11 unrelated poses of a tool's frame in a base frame.
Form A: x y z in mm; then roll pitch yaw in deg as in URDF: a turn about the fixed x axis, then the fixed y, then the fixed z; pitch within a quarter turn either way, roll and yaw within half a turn.
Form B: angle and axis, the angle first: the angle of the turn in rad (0 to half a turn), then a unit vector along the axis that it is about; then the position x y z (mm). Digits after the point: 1 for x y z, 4 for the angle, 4 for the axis.
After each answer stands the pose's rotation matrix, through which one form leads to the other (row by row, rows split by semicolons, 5 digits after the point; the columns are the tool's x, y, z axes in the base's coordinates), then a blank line. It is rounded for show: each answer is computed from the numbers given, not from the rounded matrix.
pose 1, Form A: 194.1 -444.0 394.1 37.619 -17.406 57.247
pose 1, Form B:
1.2938 0.5780 0.0447 0.8148 194.1 -444.0 394.1
0.51624 -0.76494 0.38517; 0.80250 0.27497 -0.52952; 0.29914 0.58246 0.75582

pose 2, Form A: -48.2 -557.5 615.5 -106.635 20.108 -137.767
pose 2, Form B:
2.4424 -0.1992 0.8240 -0.5303 -48.2 -557.5 615.5
-0.69529 0.05148 0.71689; -0.63118 0.43337 -0.64328; -0.34379 -0.89975 -0.26882

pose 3, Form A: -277.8 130.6 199.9 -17.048 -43.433 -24.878
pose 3, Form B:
0.9670 -0.4588 -0.7049 -0.5409 -277.8 130.6 199.9
0.65879 0.58506 -0.47297; -0.30549 0.78255 0.54248; 0.68751 -0.21290 0.69427

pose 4, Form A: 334.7 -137.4 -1.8 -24.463 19.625 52.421
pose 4, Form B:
1.1171 -0.4922 0.1080 0.8637 334.7 -137.4 -1.8
0.57443 -0.80619 -0.14174; 0.74648 0.44488 0.49482; -0.33586 -0.39005 0.85735

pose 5, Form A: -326.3 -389.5 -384.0 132.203 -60.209 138.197
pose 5, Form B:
2.5252 -0.4953 -0.6994 -0.5153 -326.3 -389.5 -384.0
-0.37036 0.92700 0.05920; 0.33118 0.07224 0.94080; 0.86784 0.36804 -0.33376

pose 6, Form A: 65.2 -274.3 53.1 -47.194 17.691 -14.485
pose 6, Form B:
0.8740 -0.8851 0.4481 -0.1254 65.2 -274.3 53.1
0.92243 -0.04589 0.38344; -0.23830 0.71368 0.65869; -0.30388 -0.69896 0.64738

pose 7, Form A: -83.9 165.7 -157.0 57.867 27.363 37.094
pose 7, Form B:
1.1375 0.7052 0.6420 0.3008 -83.9 165.7 -157.0
0.70840 -0.01033 0.70574; 0.53564 0.65901 -0.52801; -0.45963 0.75207 0.47237

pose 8, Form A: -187.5 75.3 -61.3 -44.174 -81.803 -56.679
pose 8, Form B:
2.0954 -0.6212 -0.4607 -0.6339 -187.5 75.3 -61.3
0.07832 0.97820 0.19232; -0.11914 -0.18234 0.97599; 0.98978 -0.09935 0.10226

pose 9, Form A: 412.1 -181.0 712.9 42.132 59.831 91.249
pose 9, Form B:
1.6081 -0.1594 0.7612 0.6287 412.1 -181.0 712.9
-0.01095 -0.75407 0.65671; 0.50243 0.56367 0.65562; -0.86455 0.33713 0.37269

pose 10, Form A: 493.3 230.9 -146.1 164.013 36.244 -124.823
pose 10, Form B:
2.7148 -0.4852 0.8330 0.2658 493.3 230.9 -146.1
-0.46055 -0.88216 0.09846; -0.66208 0.41528 0.62385; -0.59123 0.22213 -0.77531

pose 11, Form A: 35.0 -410.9 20.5 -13.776 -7.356 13.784
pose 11, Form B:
0.3526 -0.6339 -0.4424 0.6344 35.0 -410.9 20.5
0.96321 -0.20180 -0.17751; 0.23630 0.95053 0.20164; 0.12803 -0.23617 0.96324

